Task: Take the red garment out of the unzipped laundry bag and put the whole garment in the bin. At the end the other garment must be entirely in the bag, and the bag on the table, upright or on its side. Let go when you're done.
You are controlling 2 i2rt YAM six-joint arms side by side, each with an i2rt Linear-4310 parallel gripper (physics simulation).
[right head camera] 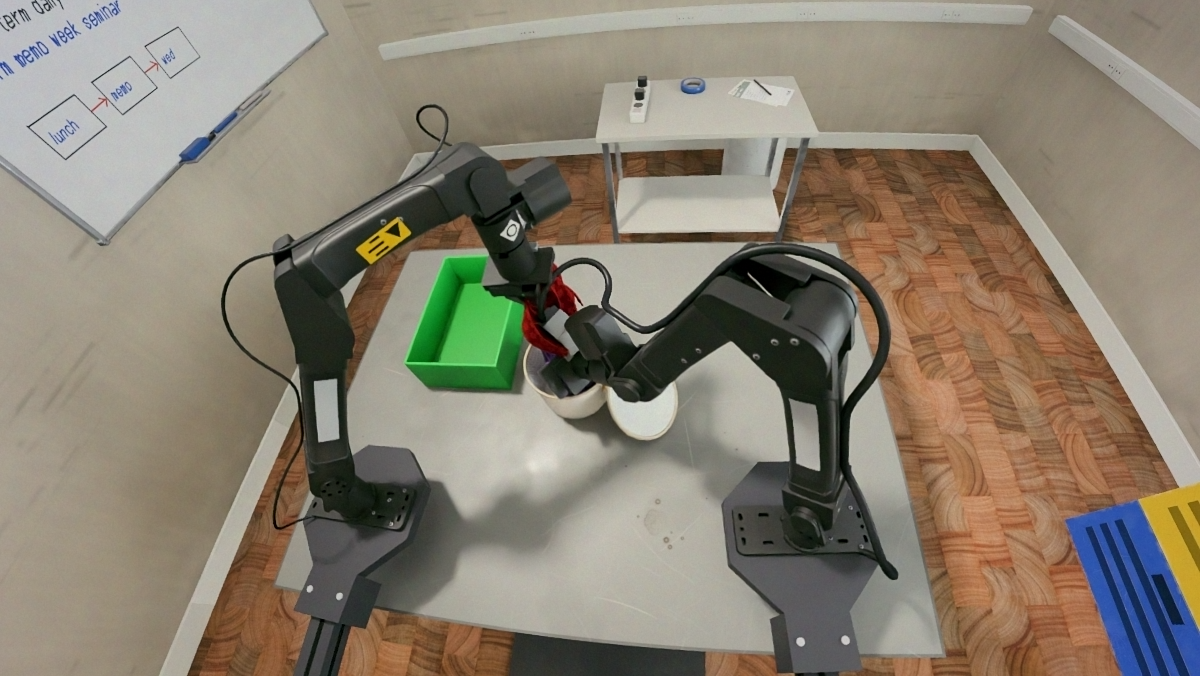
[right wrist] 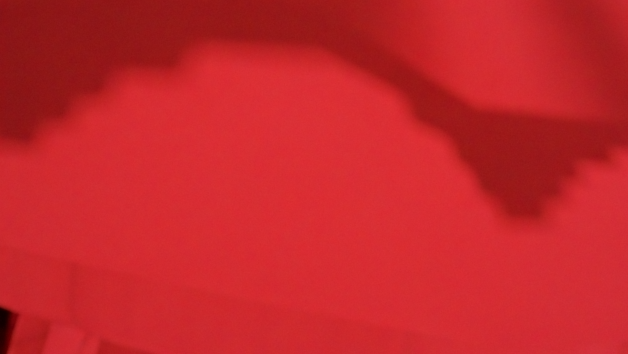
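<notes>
The laundry bag [right head camera: 576, 408] stands upright on the table with its round lid [right head camera: 644, 416] folded open to the right. My left gripper [right head camera: 541, 307] is shut on the red garment [right head camera: 567, 293] [right wrist: 300, 175], which hangs bunched over the bag's mouth. A bit of the purple garment [right head camera: 549, 356] shows at the mouth, below the red cloth; its lower part is hidden. My right gripper [right head camera: 550, 349] is open, tilted down at the bag's mouth, close beside the red garment. In the right wrist view red cloth fills the picture very near the camera and hides the fingers.
The green bin [right head camera: 461, 376] stands on the table [right head camera: 537, 537] left of the bag, close to it. Both arms meet over the bag, with the right wrist passing above the lid. A white side table [right head camera: 705, 125] with a power strip and tape stands behind.
</notes>
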